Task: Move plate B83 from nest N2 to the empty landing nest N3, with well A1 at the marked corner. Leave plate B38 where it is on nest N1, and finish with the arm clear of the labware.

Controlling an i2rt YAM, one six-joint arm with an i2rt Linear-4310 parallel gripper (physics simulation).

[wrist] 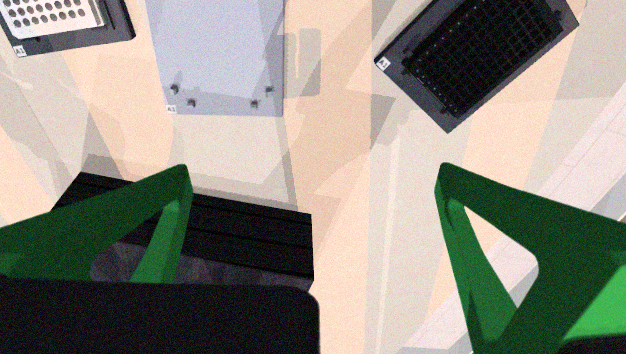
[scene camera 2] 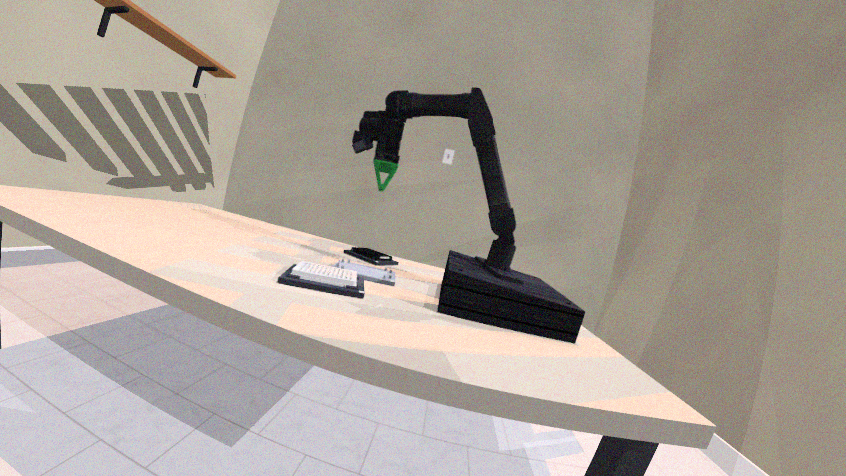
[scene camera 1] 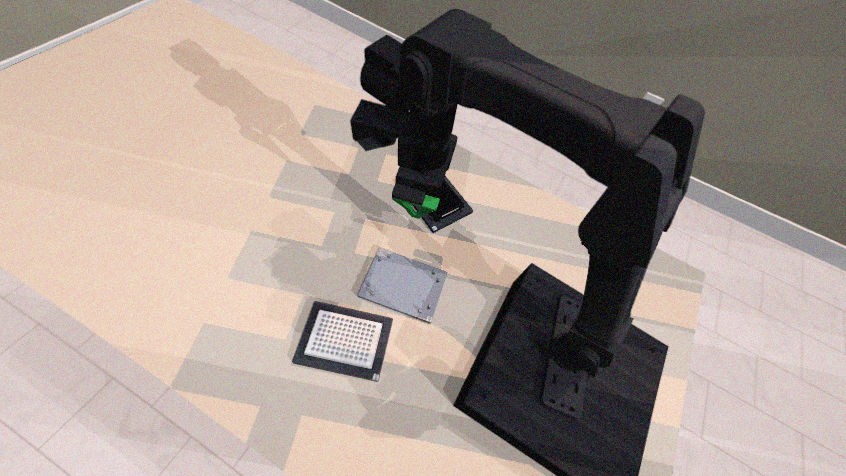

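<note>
A white well plate (scene camera 1: pixel 343 337) (scene camera 2: pixel 325 273) (wrist: pixel 55 15) sits on a dark nest (scene camera 1: pixel 340 368) (scene camera 2: pixel 319 287) (wrist: pixel 75 41). A black well plate (scene camera 2: pixel 369 253) (wrist: pixel 490 55) sits on another dark nest (scene camera 1: pixel 437 227) (wrist: pixel 415 87), turned at an angle. The plate and nest names are not readable. The empty grey-blue nest (scene camera 1: pixel 402 284) (scene camera 2: pixel 369 272) (wrist: pixel 220 45) with corner posts lies between them; its A1 label shows at the near left corner in the wrist view. My gripper (scene camera 1: pixel 417 213) (scene camera 2: pixel 381 189) (wrist: pixel 313 177) is open and empty, high above the table, and partly covers the black plate in scene camera 1.
The arm's black base block (scene camera 1: pixel 508 408) (scene camera 2: pixel 508 301) (wrist: pixel 250 225) stands on the table (scene camera 1: pixel 118 148) (scene camera 2: pixel 532 367), to the right of the nests in scene camera 1. A wooden wall shelf (scene camera 2: pixel 171 41) is at the upper left of scene camera 2.
</note>
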